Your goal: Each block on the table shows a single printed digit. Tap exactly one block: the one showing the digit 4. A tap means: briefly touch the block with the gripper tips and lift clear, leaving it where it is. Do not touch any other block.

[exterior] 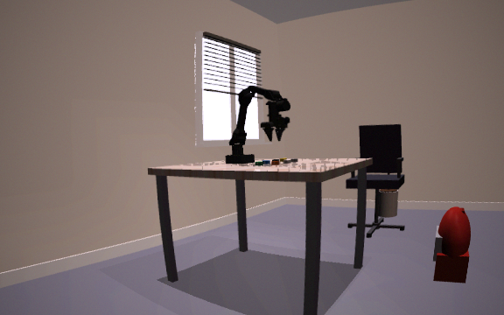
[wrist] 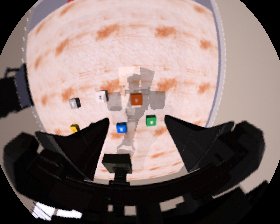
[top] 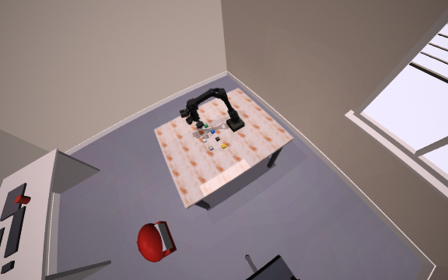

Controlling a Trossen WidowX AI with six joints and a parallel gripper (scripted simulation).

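My gripper tip is 120 mm above the orange block. Also, from my gripper tip: blue block (100 mm behind, 50 mm to the left, 120 mm below); white block (10 mm ahead, 100 mm to the left, 120 mm below); green block (70 mm behind, 50 mm to the right, 120 mm below).
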